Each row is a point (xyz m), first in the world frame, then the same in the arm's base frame.
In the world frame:
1: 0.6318 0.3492 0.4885
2: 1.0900 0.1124 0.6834
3: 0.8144 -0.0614 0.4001
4: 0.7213 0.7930 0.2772
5: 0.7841 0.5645 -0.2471
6: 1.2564 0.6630 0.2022
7: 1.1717 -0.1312 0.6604
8: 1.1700 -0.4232 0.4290
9: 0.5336 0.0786 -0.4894
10: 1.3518 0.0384 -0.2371
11: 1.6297 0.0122 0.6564
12: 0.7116 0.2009 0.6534
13: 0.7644 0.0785 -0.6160
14: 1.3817 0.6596 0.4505
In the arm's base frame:
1: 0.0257 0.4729 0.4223
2: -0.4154 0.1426 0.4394
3: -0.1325 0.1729 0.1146
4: 0.3315 0.4034 0.8113
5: 0.6525 0.0185 0.5287
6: 0.1221 -0.1036 0.9008
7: -0.5226 0.0017 0.2518
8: -0.4411 -0.1934 -0.0549
9: 0.7728 -0.0303 -0.0550
10: 0.2092 -0.5721 0.2965
11: -0.6551 -0.3352 0.5669
12: -0.2000 0.4567 0.3564
13: 0.7816 -0.2841 0.0145
14: -0.1366 -0.0758 0.9992

